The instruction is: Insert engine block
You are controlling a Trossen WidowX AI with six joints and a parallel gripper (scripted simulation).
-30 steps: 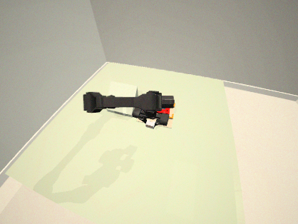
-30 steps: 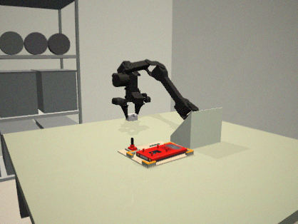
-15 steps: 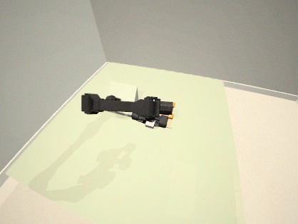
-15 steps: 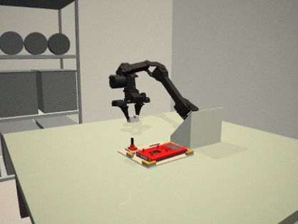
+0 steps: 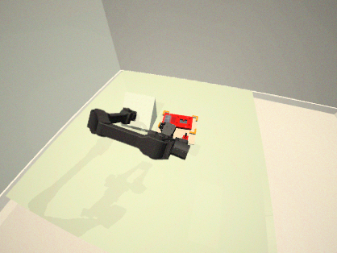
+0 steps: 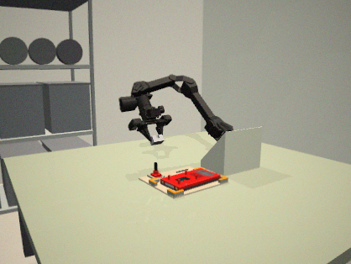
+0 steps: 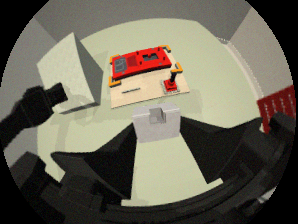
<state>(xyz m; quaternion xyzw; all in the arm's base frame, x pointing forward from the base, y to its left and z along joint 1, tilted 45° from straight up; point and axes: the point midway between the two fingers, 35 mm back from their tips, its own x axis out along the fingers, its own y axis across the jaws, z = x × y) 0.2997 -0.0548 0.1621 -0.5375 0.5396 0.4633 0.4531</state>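
My gripper tip is 60 mm short of the black upright peg, 110 mm to the right of it and 80 mm above it. Also, from my gripper tip: grey engine block 10 mm above.
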